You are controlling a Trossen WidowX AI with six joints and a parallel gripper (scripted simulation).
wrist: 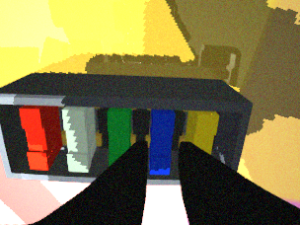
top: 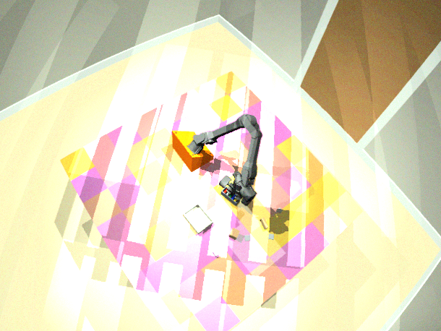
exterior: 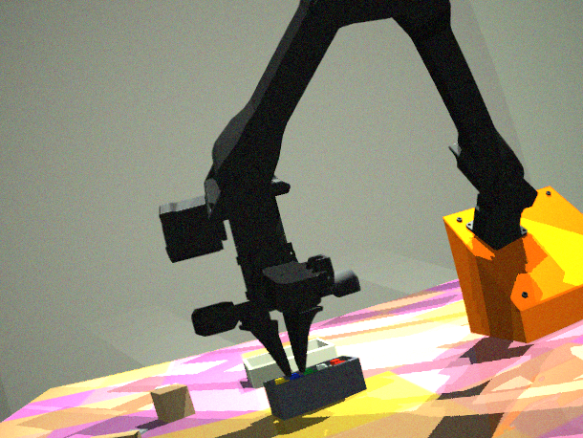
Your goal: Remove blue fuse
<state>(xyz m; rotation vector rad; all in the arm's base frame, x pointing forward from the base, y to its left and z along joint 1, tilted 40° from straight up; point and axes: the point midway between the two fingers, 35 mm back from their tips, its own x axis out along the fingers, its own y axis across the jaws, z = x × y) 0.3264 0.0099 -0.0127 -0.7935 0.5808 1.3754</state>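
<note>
Right now the green fuse is 2 cm behind my gripper tip and 2 cm below it. From my gripper tip the other things lie so: yellow fuse: 2 cm ahead, 2 cm below; then white fuse: 4 cm behind, 2 cm below; then blue fuse: 2 cm below.
</note>
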